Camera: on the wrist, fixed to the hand. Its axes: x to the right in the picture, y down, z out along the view.
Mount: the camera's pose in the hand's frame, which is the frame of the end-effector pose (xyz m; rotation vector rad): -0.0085 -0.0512 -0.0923 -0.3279 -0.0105 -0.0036
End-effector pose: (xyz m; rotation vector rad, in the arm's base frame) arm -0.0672 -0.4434 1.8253 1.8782 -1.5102 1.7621
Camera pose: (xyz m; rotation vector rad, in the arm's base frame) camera -0.0893 -0.3505 1.8710 1.7260 -1.6774 1.3999
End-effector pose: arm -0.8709 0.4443 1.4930 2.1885 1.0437 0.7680
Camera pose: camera -0.9648 0.4878 1.5154 1.9083 0.8486 0.8589
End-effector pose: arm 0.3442 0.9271 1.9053 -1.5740 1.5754 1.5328
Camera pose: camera 0.4271 0.8629 1.9202 -1.7310 1.3652 1.8683
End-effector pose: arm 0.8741 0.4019 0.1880 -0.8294 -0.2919 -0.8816
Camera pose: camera 0.8199 0.3197 0.1489 -1.1371 -0.1591 -0.9424
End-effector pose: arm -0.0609 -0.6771 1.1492 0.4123 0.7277 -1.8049
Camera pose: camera -0.1123 -0.5992 1.0991 0.1834 0.9975 -1.6515
